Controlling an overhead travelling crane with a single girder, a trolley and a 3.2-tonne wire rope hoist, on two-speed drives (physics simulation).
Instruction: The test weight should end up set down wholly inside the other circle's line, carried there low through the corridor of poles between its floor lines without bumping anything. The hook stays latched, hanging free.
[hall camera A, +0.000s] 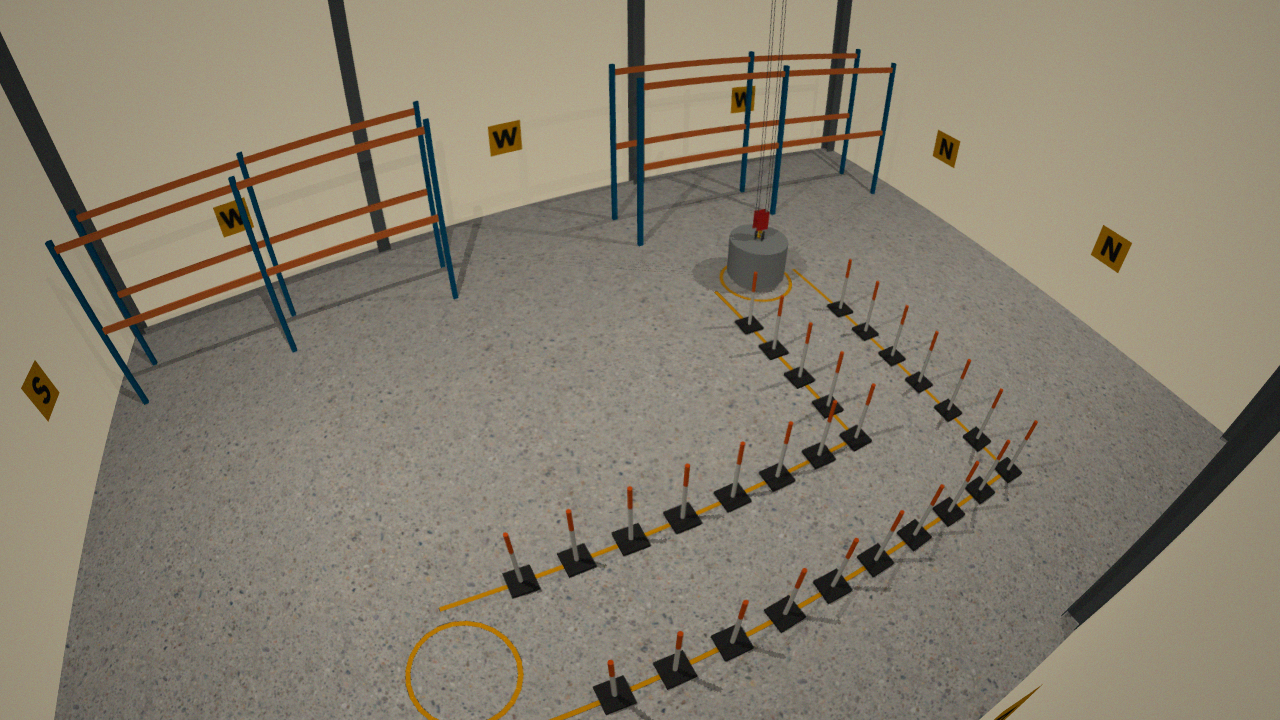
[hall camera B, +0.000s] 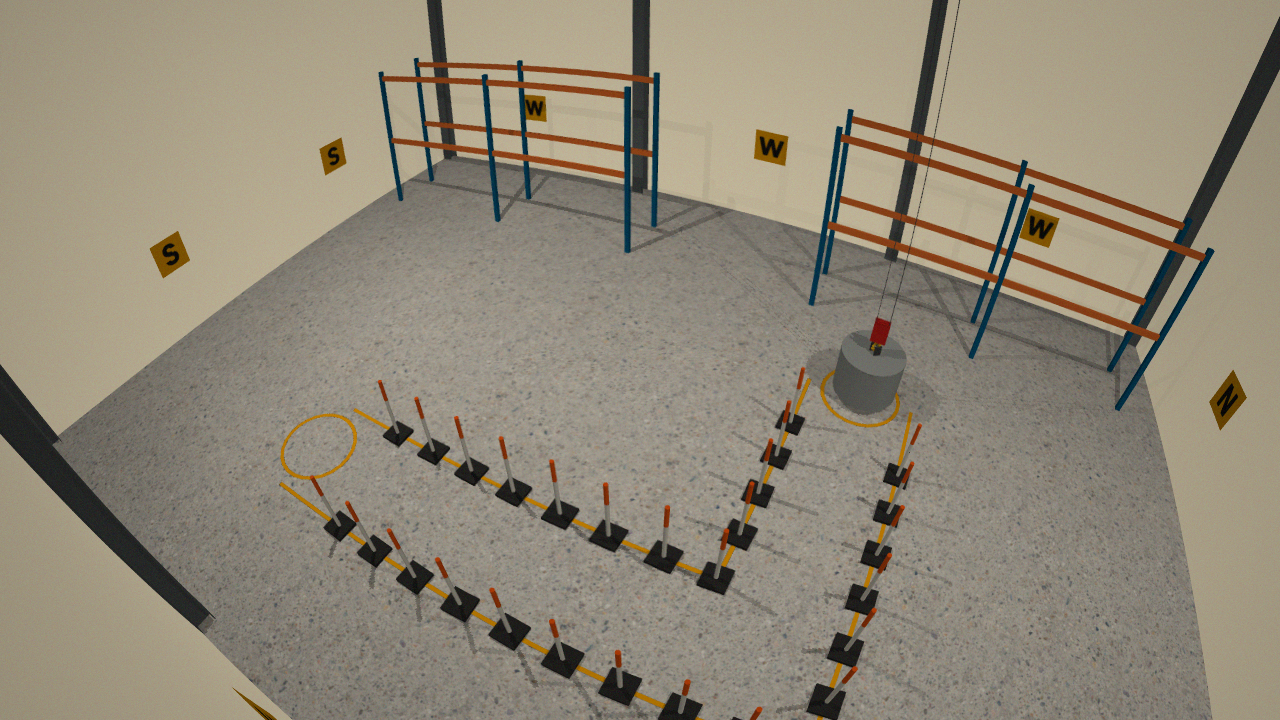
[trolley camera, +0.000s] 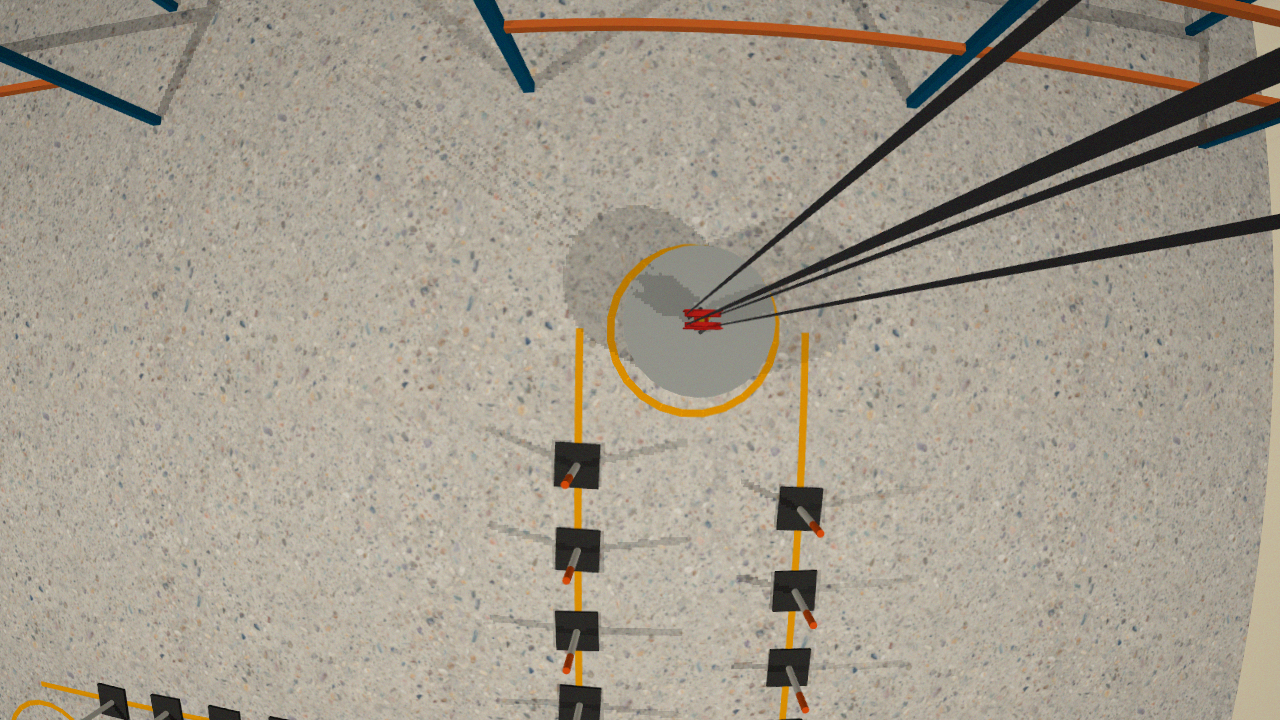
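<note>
The grey test weight (hall camera A: 757, 265) (hall camera B: 866, 377) (trolley camera: 680, 367) hangs upright from the hook (hall camera A: 759, 234) (hall camera B: 875, 347) (trolley camera: 703, 319) under the red block, low above the floor. The hook is shut on it. In the trolley view the weight overlaps the start circle's line (hall camera A: 756, 300) (trolley camera: 693, 412) at the upper right. The other circle (hall camera A: 409, 671) (hall camera B: 281, 445) lies at the far end of the corridor, with nothing standing in it. The corridor's floor lines (hall camera A: 474, 598) (trolley camera: 580, 385) carry poles (hall camera A: 630, 510) (hall camera B: 606, 510) on black bases. The corridor has one bend.
A blue and orange rack (hall camera A: 640, 179) (hall camera B: 1003, 268) (trolley camera: 733, 27) stands behind the weight, near the W wall. A second rack (hall camera A: 276, 304) (hall camera B: 627, 205) stands farther along the same wall. The nearest poles stand just past the start circle, on both sides of the corridor mouth.
</note>
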